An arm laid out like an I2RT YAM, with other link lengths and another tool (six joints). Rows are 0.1 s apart.
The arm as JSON. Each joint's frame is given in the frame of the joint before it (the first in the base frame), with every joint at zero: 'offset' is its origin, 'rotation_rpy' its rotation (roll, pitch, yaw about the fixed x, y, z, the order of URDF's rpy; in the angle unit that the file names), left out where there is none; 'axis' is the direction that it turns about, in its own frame. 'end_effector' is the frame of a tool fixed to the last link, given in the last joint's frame.
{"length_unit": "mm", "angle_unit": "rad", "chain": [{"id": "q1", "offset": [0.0, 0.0, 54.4], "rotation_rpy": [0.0, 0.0, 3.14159], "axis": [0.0, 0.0, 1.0]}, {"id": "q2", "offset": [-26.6, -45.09, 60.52], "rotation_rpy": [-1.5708, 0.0, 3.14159], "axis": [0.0, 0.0, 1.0]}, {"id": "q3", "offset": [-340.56, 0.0, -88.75], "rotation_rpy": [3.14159, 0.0, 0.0], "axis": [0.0, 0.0, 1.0]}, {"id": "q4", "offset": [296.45, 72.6, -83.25], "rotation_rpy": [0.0, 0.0, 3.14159], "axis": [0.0, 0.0, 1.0]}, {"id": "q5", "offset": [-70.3, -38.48, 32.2], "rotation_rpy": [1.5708, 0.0, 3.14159], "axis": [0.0, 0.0, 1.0]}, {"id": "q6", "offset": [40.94, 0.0, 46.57], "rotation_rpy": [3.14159, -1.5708, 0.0], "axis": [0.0, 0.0, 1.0]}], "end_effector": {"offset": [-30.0, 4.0, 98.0], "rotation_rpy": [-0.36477, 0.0, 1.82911]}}
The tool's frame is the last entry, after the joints.
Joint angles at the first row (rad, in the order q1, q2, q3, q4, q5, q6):
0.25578, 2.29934, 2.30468, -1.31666, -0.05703, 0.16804
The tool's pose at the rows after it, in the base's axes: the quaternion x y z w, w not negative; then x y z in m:
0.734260 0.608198 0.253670 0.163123 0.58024 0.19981 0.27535
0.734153 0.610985 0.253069 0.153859 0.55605 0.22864 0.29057
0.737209 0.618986 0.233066 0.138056 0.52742 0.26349 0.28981
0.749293 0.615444 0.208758 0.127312 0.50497 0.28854 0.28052
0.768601 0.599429 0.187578 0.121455 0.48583 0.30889 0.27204
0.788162 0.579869 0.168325 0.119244 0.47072 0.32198 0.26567
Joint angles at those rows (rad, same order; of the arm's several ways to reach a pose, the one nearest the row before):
0.31071, 2.26385, 2.33480, -1.36282, -0.05703, 0.21420
0.37137, 2.23332, 2.33629, -1.40017, -0.05741, 0.26837
0.44767, 2.22724, 2.33556, -1.45169, -0.05741, 0.33704
0.50756, 2.22724, 2.31459, -1.47802, -0.05703, 0.42058
0.55981, 2.22725, 2.29288, -1.49025, -0.05703, 0.52510
0.59797, 2.22764, 2.27725, -1.50208, -0.05703, 0.62162

